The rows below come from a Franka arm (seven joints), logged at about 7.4 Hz.
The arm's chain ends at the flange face. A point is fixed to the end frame.
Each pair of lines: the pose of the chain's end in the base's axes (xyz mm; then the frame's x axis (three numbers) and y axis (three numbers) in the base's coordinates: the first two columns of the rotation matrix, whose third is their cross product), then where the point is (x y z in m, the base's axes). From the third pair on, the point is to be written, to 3 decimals.
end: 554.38 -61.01 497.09 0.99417 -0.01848 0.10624 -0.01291 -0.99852 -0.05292
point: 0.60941 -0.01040 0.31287
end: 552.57 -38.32 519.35 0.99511 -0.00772 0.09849 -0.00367 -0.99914 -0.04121
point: 0.60565 0.01066 0.33412
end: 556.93 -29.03 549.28 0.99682 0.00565 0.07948 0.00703 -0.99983 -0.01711
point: 0.606 0.016 0.362
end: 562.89 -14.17 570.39 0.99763 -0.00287 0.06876 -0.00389 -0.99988 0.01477
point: 0.610 0.024 0.381
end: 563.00 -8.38 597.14 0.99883 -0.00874 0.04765 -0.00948 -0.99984 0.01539
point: 0.607 0.030 0.407
